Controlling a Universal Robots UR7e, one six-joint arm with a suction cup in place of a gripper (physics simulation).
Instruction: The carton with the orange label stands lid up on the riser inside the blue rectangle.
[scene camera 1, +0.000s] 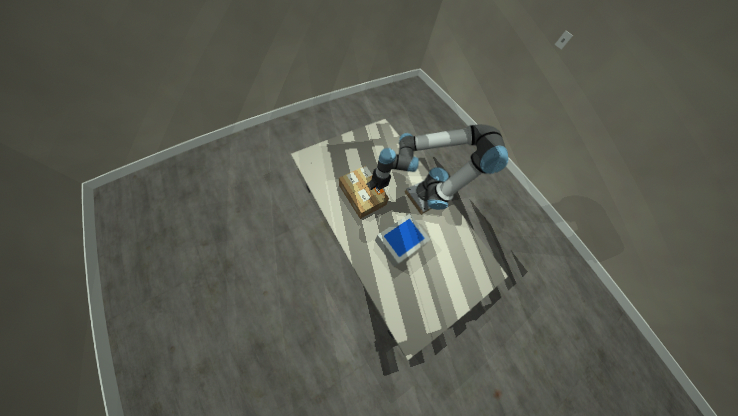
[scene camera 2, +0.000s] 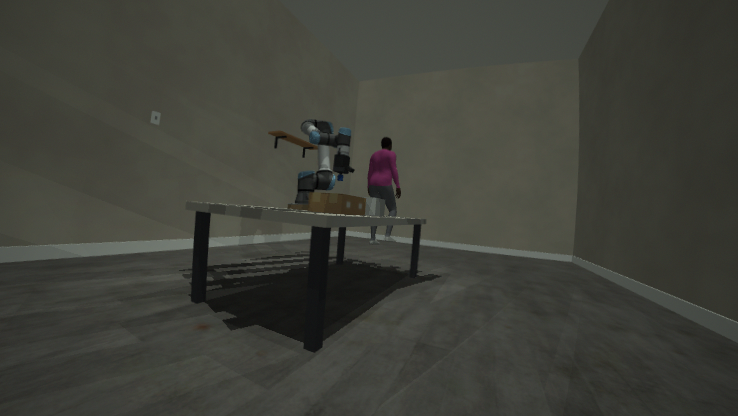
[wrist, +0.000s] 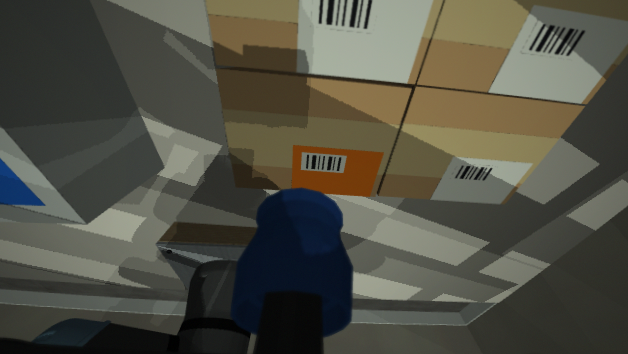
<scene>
My suction cup (wrist: 297, 246) holds nothing. The table carries a riser with blue rectangle (scene camera 1: 400, 240).
The riser with blue rectangle also shows in the wrist view (wrist: 81, 145).
</scene>
